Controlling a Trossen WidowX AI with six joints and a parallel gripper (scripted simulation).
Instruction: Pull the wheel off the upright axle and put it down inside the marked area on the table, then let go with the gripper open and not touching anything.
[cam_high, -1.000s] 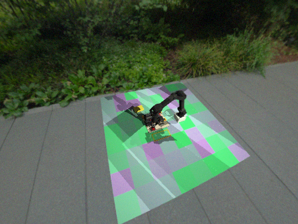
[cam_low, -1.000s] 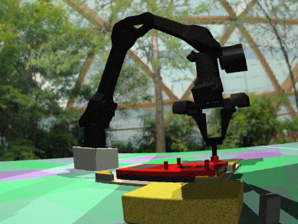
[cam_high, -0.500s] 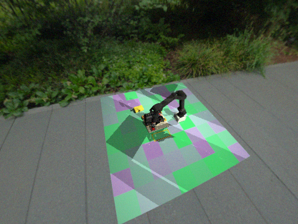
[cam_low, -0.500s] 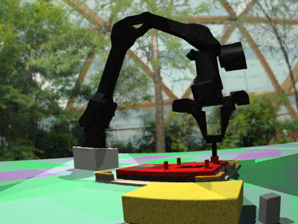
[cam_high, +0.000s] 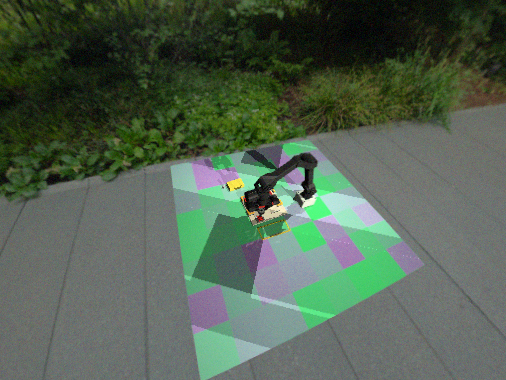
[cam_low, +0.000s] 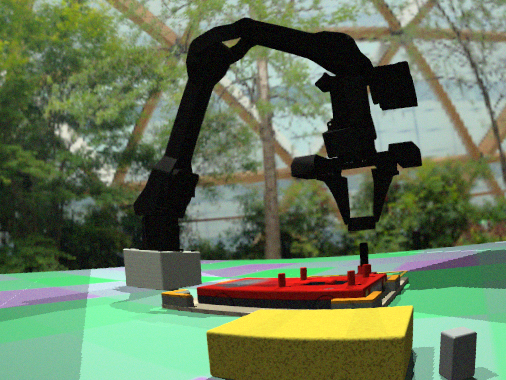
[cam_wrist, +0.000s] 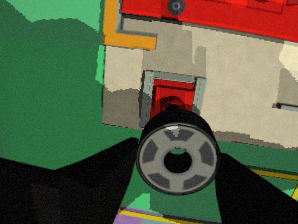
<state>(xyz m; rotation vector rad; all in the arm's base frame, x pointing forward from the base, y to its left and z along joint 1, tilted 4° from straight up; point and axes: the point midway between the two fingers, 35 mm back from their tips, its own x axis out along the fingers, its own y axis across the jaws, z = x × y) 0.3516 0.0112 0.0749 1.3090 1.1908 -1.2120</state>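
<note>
Now: the upright axle 50 mm below my gripper tip. From my gripper tip the other things lie so: yellow block: 320 mm to the right, 70 mm below, 50 mm ahead; then wheel: right at my gripper tip.
</note>
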